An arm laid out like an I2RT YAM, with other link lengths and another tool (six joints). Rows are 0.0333 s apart.
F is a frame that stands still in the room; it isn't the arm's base.
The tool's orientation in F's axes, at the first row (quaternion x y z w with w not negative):
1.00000, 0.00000, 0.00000, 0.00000
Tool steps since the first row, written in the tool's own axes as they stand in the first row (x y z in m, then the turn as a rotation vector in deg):
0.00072, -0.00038, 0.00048, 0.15, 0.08, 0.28
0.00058, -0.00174, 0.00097, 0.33, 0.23, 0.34
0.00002, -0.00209, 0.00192, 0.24, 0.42, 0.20
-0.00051, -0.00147, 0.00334, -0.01, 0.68, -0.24
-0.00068, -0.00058, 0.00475, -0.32, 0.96, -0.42
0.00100, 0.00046, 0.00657, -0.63, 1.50, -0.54
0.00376, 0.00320, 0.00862, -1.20, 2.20, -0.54
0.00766, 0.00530, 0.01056, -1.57, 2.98, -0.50
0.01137, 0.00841, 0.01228, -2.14, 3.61, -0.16
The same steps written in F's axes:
0.00072, 0.00038, -0.00048, 0.15, -0.08, -0.28
0.00058, 0.00174, -0.00097, 0.33, -0.23, -0.34
0.00002, 0.00209, -0.00192, 0.24, -0.42, -0.20
-0.00051, 0.00147, -0.00334, -0.01, -0.68, 0.24
-0.00068, 0.00058, -0.00475, -0.32, -0.96, 0.42
0.00100, -0.00046, -0.00657, -0.63, -1.50, 0.54
0.00376, -0.00320, -0.00862, -1.20, -2.20, 0.54
0.00766, -0.00530, -0.01056, -1.57, -2.98, 0.50
0.01137, -0.00841, -0.01228, -2.14, -3.61, 0.16

